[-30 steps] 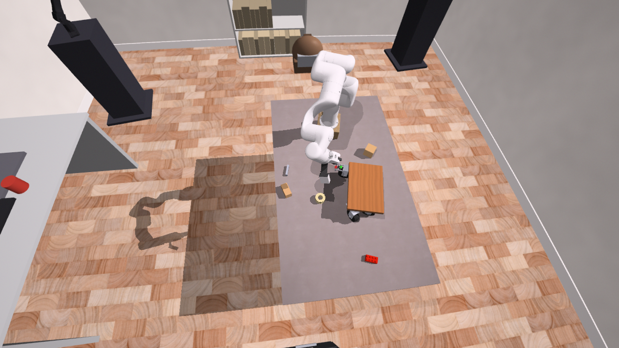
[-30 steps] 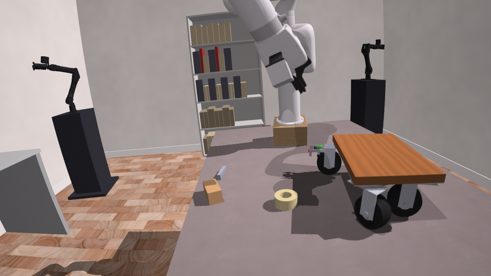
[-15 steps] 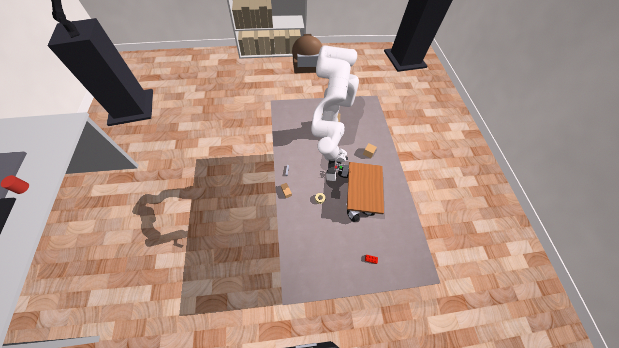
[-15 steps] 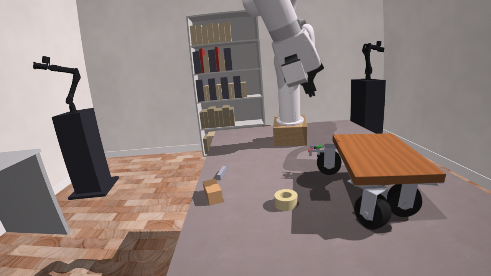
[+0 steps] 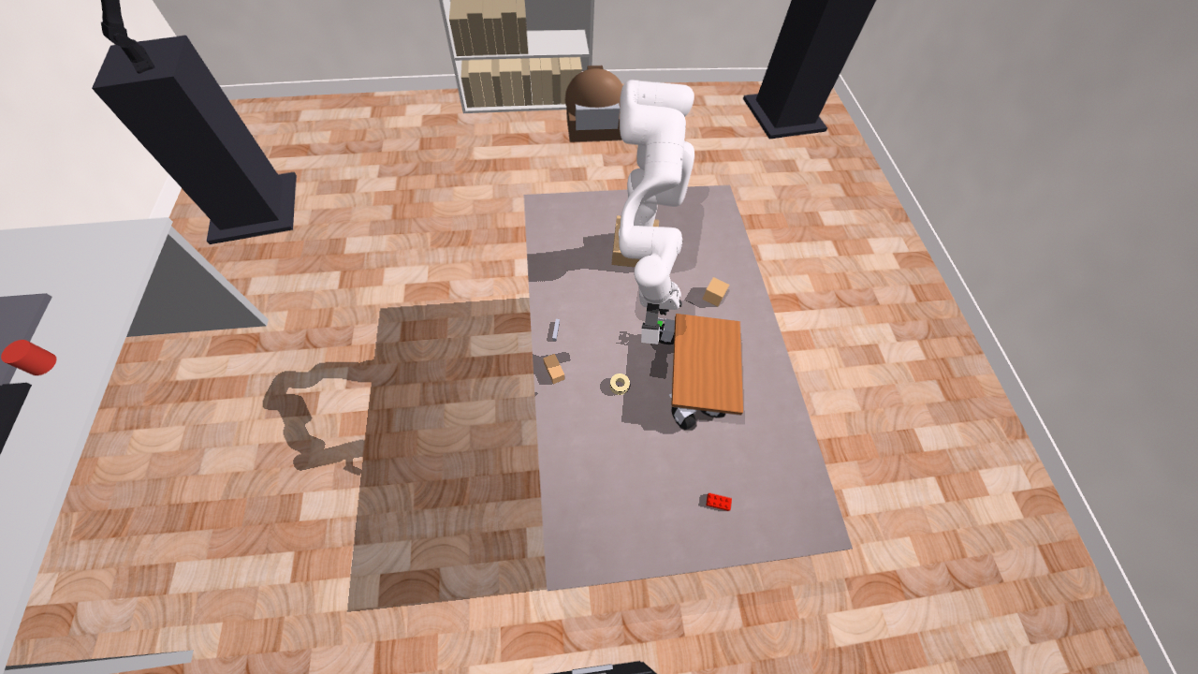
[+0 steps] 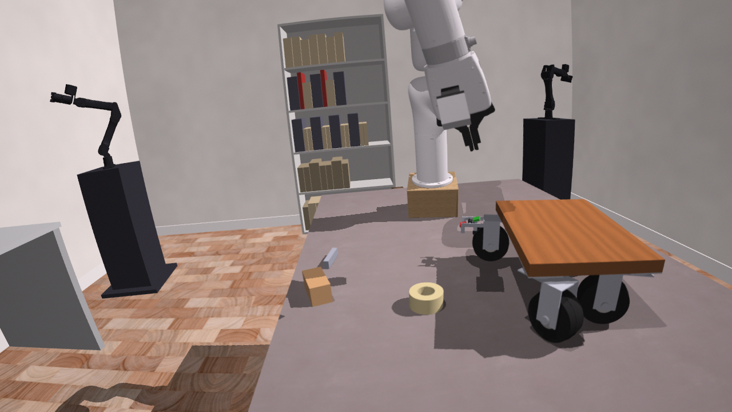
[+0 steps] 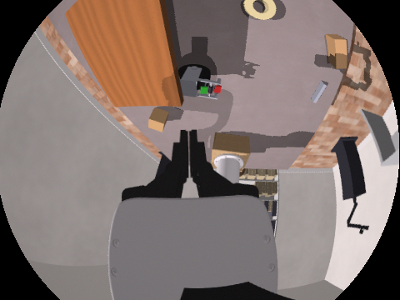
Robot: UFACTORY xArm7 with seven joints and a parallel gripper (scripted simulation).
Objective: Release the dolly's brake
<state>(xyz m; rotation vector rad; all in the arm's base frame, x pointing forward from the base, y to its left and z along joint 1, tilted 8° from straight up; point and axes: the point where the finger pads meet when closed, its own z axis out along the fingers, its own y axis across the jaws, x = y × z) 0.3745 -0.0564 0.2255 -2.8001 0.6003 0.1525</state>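
Now: the brake pedal 50 mm behind my hand, 20 mm to the left of it and 190 mm below it. Also, from my hand: grey bar (150 mm behind, 280 mm to the right, 260 mm below); red brick (500 mm ahead, 40 mm to the left, 260 mm below); cream tape roll (90 mm ahead, 130 mm to the right, 260 mm below).
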